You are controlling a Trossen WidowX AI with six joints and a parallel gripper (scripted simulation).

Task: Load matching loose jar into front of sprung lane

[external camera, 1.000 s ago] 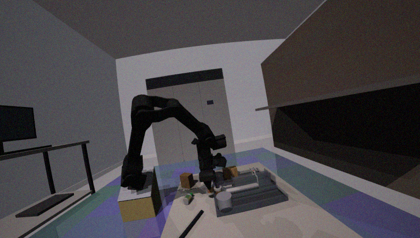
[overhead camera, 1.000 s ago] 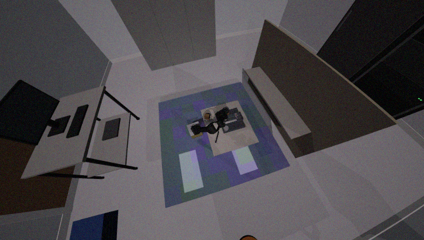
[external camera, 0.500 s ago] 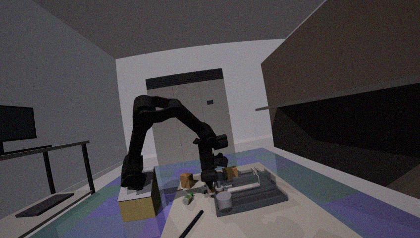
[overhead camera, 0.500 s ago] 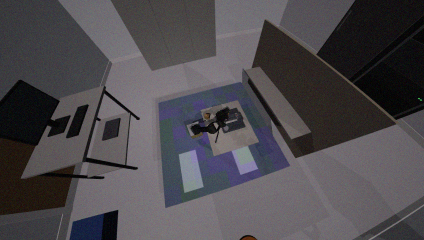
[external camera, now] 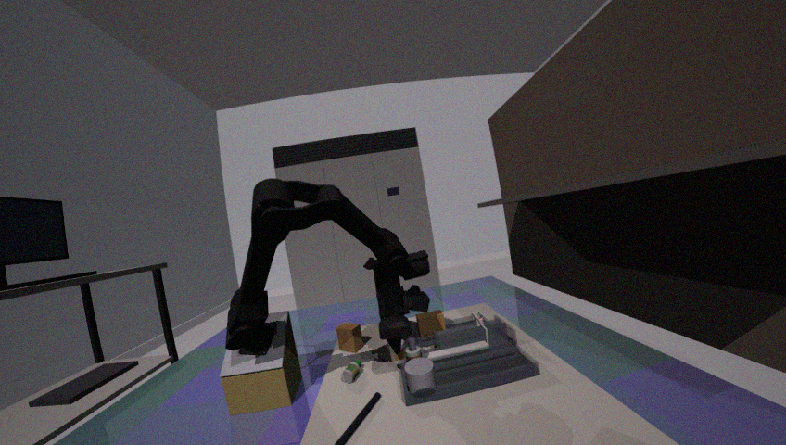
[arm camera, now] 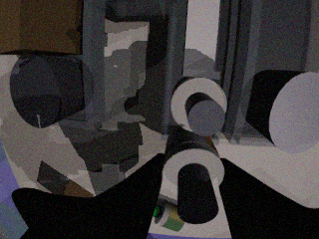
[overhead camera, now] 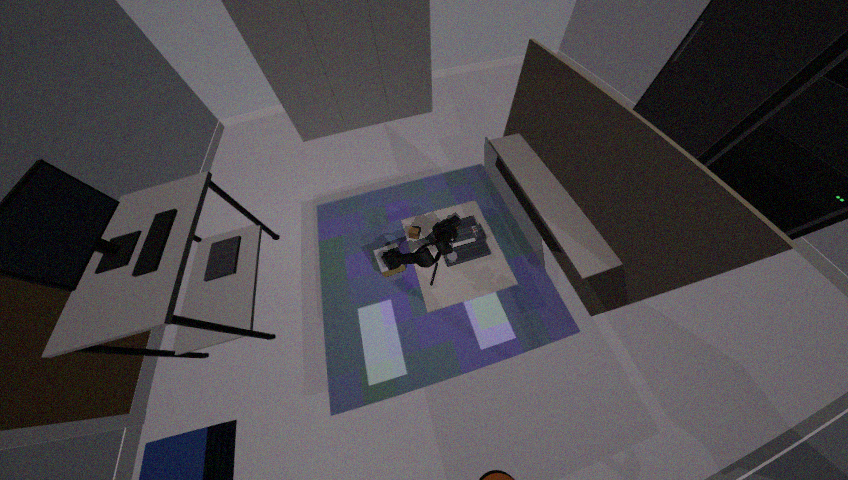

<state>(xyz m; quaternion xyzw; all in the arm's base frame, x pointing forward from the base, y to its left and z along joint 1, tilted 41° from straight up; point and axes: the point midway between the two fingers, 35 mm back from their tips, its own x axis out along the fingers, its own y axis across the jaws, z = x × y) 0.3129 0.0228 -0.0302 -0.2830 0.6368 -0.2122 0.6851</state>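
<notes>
Now: the dark grey lane rack 17 cm ahead of my gripper tip, 3 cm to the left of it and 4 cm below it. From my gripper tip the other things lie so: brown box (14 cm behind, 14 cm to the left, 2 cm below); black rod (8 cm behind, 14 cm to the right, 5 cm below).
</notes>
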